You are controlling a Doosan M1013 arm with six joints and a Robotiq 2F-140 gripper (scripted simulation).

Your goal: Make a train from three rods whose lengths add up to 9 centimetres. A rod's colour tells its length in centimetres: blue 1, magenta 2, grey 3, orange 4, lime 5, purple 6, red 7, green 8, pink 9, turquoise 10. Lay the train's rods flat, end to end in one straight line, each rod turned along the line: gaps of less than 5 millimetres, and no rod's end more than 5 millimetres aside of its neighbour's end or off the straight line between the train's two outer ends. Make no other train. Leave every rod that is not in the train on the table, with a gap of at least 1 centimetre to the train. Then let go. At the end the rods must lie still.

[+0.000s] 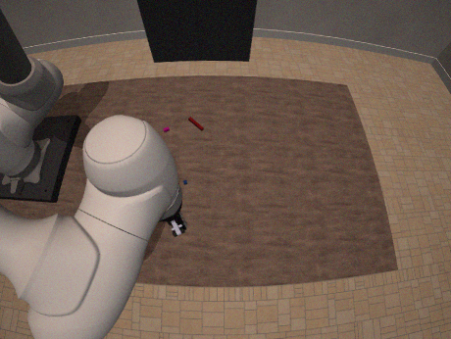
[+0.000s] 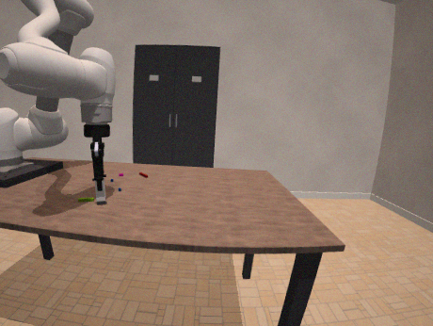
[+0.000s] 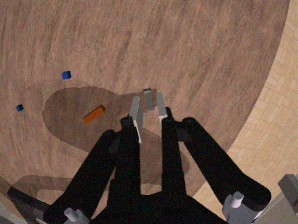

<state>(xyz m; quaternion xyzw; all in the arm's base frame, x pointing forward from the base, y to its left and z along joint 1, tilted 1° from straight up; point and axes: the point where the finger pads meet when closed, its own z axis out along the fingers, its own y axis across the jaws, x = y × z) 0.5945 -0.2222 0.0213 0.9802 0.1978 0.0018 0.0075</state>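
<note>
The grey rod is 50 mm below my hand. Round my hand: orange rod 40 mm behind, 80 mm to the left, 50 mm below; magenta rod 60 mm behind, 330 mm to the left, 50 mm below; lime rod 60 mm behind, 10 mm to the left, 50 mm below.
</note>
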